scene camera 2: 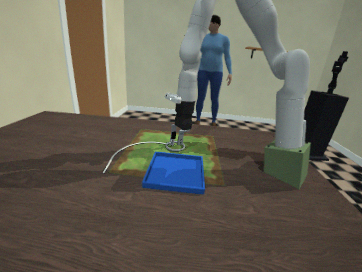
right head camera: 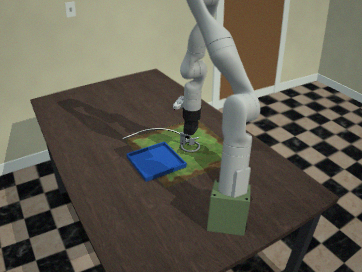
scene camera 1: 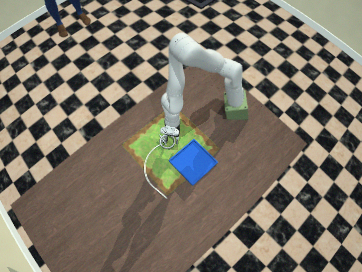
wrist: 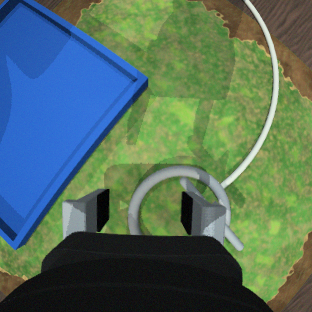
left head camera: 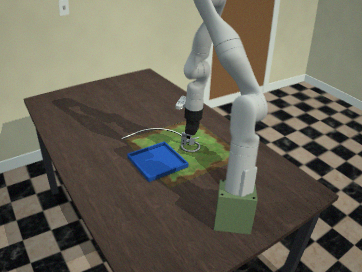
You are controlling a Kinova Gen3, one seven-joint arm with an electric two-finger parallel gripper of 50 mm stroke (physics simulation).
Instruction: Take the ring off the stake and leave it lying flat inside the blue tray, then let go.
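Places are measured from the arm's base along level axes (x back, y right, z up), in millimetres.
Pixels of known places: gripper, between the fingertips: (scene camera 2: 176, 141) (right head camera: 185, 141) (scene camera 1: 171, 141) (wrist: 144, 205) (left head camera: 185, 141); arm's base, origin of its link: (scene camera 2: 287, 144) (right head camera: 231, 190) (scene camera 1: 235, 100) (left head camera: 237, 189).
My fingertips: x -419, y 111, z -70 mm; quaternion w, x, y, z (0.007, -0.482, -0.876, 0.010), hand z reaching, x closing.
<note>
Ahead of a thing's pixels: the offset from my fingertips to its top centre. "spot": to the spot under its first point. Level surfaces: height alone.
The grey ring @(dx -3, dy +34, dz -36 mm) (wrist: 172, 171) (left head camera: 190, 151) (right head camera: 190, 151) (scene camera 2: 175, 150) lies low over the green mat, around the stake. The stake's grey slanted bar @(spot: dx -13, dy +78, dz -14 mm) (wrist: 235, 240) shows at the ring's right side in the wrist view; its post is hidden behind the right finger. My gripper (wrist: 144, 205) (left head camera: 188, 142) (scene camera 2: 177, 142) is open, low at the ring. In the wrist view the left finger stands outside the ring's left side, and the right finger covers part of its right side. The blue tray @(dx +4, dy -158, dz -24 mm) (wrist: 55, 100) (left head camera: 157, 161) (right head camera: 156, 161) (scene camera 1: 193, 162) (scene camera 2: 175, 172) is empty.
A white curved cord (wrist: 274, 90) (scene camera 1: 145, 167) (scene camera 2: 130, 146) runs from near the ring out past the green patterned mat @(dz -45 mm) (wrist: 180, 115) (left head camera: 210, 155). The tray overlaps the mat's edge. The arm's green base block (left head camera: 235, 212) (scene camera 2: 286, 165) stands on the wooden table.
</note>
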